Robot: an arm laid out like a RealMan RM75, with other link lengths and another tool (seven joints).
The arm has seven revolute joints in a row. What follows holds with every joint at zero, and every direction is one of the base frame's. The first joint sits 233.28 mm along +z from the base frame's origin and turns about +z. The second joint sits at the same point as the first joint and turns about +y. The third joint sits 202.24 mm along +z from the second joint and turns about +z. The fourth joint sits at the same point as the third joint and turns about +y. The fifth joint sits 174.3 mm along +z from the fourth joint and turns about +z. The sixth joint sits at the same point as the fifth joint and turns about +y. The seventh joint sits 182.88 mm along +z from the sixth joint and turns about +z. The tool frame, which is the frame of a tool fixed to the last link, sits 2 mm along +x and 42 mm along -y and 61 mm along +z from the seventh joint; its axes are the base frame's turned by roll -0.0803, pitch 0 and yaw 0.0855 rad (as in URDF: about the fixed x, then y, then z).
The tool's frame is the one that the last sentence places.
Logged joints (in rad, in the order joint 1, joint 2, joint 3, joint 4, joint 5, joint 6, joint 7), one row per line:
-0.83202 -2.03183 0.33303 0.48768 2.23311 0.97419 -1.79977
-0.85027 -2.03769 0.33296 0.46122 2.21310 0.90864 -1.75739
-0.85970 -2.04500 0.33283 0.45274 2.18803 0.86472 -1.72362
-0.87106 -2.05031 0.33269 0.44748 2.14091 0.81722 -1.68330
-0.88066 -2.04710 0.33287 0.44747 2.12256 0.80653 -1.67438
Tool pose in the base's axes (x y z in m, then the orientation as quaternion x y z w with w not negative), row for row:
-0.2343 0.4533 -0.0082 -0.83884 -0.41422 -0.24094 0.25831
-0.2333 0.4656 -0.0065 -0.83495 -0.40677 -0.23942 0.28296
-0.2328 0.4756 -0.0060 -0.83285 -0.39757 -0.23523 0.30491
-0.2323 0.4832 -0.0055 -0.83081 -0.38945 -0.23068 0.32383
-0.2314 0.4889 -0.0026 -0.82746 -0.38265 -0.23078 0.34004
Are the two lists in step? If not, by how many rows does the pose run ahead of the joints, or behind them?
The pose runs 2 rows behind the joints: the pose in row i belongs to the joints in row i - 2.
